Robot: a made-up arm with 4 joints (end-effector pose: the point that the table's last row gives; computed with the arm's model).
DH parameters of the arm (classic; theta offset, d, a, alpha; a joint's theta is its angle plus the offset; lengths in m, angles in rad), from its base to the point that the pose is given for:
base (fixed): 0 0.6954 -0.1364 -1.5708
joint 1: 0 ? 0.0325 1.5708
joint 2: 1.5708 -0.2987 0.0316 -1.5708
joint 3: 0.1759 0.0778 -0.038 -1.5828
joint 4: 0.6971 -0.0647 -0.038 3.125
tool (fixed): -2.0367 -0.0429 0 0
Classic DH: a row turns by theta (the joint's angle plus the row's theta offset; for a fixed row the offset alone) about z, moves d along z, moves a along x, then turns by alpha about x.
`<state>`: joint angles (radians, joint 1 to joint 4).
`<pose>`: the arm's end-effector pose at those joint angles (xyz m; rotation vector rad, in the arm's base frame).
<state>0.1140 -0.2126 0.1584 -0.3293</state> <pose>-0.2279 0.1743 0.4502 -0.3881 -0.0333 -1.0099</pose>
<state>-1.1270 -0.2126 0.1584 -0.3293</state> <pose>0.0660 0.1743 0.5294 0.2891 -1.1441 -1.1155</pose>
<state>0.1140 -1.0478 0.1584 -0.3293</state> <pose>-0.2048 0.2487 0.4475 -0.5018 0.0883 -1.8315</pose>
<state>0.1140 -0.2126 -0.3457 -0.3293</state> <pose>-0.2349 0.1608 0.4150 0.1123 0.1282 -1.0551</pose>
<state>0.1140 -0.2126 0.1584 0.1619</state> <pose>-0.2412 0.1870 0.4481 -0.3973 -0.1332 -1.4940</pose>
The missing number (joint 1, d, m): 0.1853
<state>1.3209 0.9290 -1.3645 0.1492</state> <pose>-0.4806 0.0931 0.6295 0.2506 2.3201 -0.7378</pose>
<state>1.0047 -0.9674 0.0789 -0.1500</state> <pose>-0.3819 0.2475 0.5970 -1.2497 0.6047 -1.6126</pose>
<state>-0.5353 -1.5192 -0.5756 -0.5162</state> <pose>0.0051 0.2670 0.4211 0.9946 -0.5357 -1.9862</pose>
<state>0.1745 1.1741 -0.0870 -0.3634</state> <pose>-0.1489 0.0869 0.4229 0.0037 0.0779 0.3765</pose>
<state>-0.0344 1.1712 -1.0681 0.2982</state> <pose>-0.1146 0.0757 0.3646 0.2452 0.8140 -0.2756</pose>
